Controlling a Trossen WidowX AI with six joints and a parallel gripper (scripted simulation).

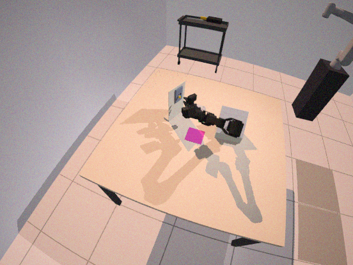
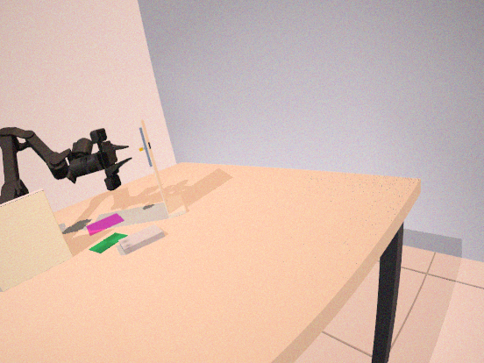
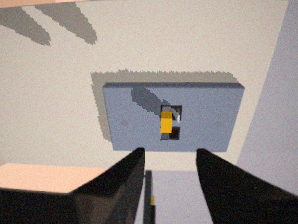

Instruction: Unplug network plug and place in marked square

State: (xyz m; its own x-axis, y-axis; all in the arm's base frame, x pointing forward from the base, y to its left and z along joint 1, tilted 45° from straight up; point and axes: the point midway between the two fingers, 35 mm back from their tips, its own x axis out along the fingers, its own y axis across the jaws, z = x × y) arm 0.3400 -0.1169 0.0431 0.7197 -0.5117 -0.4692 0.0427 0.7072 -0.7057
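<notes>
My gripper tip is now 40 mm short of the network plug and 20 mm to the left of it. Also, from my gripper tip: pale grey block 200 mm below, 150 mm to the right, 100 mm behind; green patch 200 mm below, 170 mm behind, 50 mm to the right; upright panel 70 mm below, 60 mm ahead, 40 mm to the right.
</notes>
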